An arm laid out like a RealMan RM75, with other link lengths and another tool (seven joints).
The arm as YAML. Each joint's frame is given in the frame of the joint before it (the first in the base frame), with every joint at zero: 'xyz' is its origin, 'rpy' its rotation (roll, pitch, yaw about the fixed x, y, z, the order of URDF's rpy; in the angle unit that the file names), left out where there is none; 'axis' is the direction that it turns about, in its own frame. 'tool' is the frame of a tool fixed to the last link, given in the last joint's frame.
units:
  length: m
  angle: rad
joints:
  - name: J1
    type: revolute
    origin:
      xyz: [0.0, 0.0, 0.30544]
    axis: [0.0, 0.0, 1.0]
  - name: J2
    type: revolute
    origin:
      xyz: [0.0, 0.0, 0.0]
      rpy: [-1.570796, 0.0, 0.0]
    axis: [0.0, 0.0, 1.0]
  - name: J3
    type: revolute
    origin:
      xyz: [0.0, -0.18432, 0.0]
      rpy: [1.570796, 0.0, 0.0]
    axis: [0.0, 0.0, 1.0]
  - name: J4
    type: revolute
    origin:
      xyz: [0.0, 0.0, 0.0]
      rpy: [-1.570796, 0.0, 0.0]
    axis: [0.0, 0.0, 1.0]
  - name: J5
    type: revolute
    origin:
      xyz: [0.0, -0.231, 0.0]
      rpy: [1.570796, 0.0, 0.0]
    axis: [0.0, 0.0, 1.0]
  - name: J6
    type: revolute
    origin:
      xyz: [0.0, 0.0, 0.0]
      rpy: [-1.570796, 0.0, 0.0]
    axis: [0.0, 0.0, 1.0]
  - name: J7
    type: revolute
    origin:
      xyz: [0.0, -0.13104, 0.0]
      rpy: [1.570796, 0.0, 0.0]
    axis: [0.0, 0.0, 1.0]
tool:
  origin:
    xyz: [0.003, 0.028, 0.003]
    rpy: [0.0, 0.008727, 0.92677]
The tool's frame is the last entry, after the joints.
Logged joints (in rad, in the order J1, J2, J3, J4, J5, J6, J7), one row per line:
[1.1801 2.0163 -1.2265 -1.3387 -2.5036 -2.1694 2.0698]
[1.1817 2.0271 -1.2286 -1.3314 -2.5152 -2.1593 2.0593]
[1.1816 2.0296 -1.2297 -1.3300 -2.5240 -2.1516 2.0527]
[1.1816 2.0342 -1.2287 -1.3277 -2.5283 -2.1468 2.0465]
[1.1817 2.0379 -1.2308 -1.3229 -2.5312 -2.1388 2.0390]
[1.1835 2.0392 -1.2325 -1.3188 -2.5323 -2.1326 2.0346]
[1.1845 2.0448 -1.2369 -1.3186 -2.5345 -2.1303 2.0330]
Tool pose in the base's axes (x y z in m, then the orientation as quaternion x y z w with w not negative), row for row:
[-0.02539 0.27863 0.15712 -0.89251 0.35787 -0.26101 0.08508]
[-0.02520 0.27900 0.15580 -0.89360 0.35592 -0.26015 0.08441]
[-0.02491 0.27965 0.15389 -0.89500 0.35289 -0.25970 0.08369]
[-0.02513 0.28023 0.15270 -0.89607 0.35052 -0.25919 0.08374]
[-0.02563 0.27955 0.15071 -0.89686 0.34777 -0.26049 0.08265]
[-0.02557 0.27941 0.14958 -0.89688 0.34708 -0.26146 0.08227]
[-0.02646 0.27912 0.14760 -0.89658 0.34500 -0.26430 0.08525]
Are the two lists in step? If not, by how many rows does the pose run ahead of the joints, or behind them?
The pose runs 2 rows ahead of the joints: the pose in row i belongs to the joints in row i + 2.
